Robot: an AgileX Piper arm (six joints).
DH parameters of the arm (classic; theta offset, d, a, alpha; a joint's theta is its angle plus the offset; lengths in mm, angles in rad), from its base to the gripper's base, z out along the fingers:
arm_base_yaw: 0 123 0 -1.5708
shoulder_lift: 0.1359 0 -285.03 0
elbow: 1.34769 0 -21.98 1.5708
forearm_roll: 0 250.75 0 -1.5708
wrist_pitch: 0 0 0 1.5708
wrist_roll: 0 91 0 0
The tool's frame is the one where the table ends.
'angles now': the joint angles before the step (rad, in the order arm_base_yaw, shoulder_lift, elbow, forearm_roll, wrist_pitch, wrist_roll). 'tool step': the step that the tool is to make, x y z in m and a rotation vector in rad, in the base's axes. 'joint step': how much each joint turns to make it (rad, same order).
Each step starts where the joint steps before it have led.
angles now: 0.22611, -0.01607, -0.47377, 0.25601, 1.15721, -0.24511
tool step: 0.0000, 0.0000, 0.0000, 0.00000, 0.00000, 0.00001
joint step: 0.00001, 0.00000, 0.00000, 0.00000, 0.00000, 0.00000
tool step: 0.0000, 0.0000, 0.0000, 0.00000, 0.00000, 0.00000
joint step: 0.00000, 0.00000, 0.00000, 0.00000, 0.00000, 0.00000
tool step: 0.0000, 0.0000, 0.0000, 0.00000, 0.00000, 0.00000
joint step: 0.00000, 0.00000, 0.00000, 0.00000, 0.00000, 0.00000
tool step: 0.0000, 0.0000, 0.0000, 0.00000, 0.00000, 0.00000
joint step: 0.00000, 0.00000, 0.00000, 0.00000, 0.00000, 0.00000
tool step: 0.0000, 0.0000, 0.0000, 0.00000, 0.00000, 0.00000
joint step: 0.00000, 0.00000, 0.00000, 0.00000, 0.00000, 0.00000
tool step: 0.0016, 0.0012, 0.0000, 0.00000, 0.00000, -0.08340
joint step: -0.08384, 0.00013, 0.00005, 0.00041, -0.00008, -0.00044
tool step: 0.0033, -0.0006, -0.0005, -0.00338, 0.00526, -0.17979
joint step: -0.15047, -0.00038, 0.00000, -0.02891, 0.00018, 0.02584
